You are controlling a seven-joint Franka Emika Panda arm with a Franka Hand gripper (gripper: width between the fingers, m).
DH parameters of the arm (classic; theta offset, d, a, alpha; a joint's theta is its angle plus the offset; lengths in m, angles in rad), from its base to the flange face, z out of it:
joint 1: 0 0.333 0 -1.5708
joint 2: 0 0 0 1.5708
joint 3: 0 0.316 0.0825 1.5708
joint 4: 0 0 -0.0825 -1.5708
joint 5: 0 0.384 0 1.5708
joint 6: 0 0 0.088 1.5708
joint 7: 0 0.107 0 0
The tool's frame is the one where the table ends.
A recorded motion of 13 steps. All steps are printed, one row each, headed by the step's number.
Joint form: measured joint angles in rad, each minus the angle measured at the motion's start. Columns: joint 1, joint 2, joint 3, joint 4, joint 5, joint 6, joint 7.
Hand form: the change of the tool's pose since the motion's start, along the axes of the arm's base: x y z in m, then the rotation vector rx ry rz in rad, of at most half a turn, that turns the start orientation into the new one. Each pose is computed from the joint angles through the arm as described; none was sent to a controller.
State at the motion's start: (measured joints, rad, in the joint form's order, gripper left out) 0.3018 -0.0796 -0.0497 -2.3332 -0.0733 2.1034 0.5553
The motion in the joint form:
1: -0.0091 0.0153 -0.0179 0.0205 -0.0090 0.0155 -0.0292
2: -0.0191 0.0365 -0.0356 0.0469 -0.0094 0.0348 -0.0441
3: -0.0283 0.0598 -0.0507 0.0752 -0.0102 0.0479 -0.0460
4: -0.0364 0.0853 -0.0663 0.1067 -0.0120 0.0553 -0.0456
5: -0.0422 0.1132 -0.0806 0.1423 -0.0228 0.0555 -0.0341
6: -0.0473 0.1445 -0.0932 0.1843 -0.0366 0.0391 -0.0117
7: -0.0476 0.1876 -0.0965 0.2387 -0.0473 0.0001 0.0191
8: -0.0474 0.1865 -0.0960 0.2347 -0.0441 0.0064 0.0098
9: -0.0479 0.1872 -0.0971 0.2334 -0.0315 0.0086 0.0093
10: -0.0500 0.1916 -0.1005 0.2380 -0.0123 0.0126 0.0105
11: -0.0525 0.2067 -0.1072 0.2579 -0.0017 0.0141 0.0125
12: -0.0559 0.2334 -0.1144 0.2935 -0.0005 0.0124 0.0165
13: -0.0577 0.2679 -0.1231 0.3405 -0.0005 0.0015 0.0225
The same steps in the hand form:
1: 0.0111 -0.0110 0.0024 0.0027 -0.0187 0.0084
2: 0.0241 -0.0220 0.0047 0.0091 -0.0413 -0.0033
3: 0.0365 -0.0319 0.0062 0.0106 -0.0593 -0.0244
4: 0.0488 -0.0421 0.0074 0.0086 -0.0734 -0.0468
5: 0.0611 -0.0513 0.0084 -0.0037 -0.0846 -0.0712
6: 0.0731 -0.0599 0.0090 -0.0237 -0.0842 -0.1031
7: 0.0852 -0.0611 0.0066 -0.0488 -0.0638 -0.1330
8: 0.0848 -0.0606 0.0059 -0.0441 -0.0655 -0.1246
9: 0.0847 -0.0609 0.0050 -0.0343 -0.0639 -0.1332
10: 0.0866 -0.0627 0.0049 -0.0198 -0.0656 -0.1514
11: 0.0931 -0.0664 0.0055 -0.0139 -0.0713 -0.1685
12: 0.1037 -0.0709 0.0062 -0.0176 -0.0800 -0.1830
13: 0.1164 -0.0752 0.0066 -0.0257 -0.0841 -0.1987

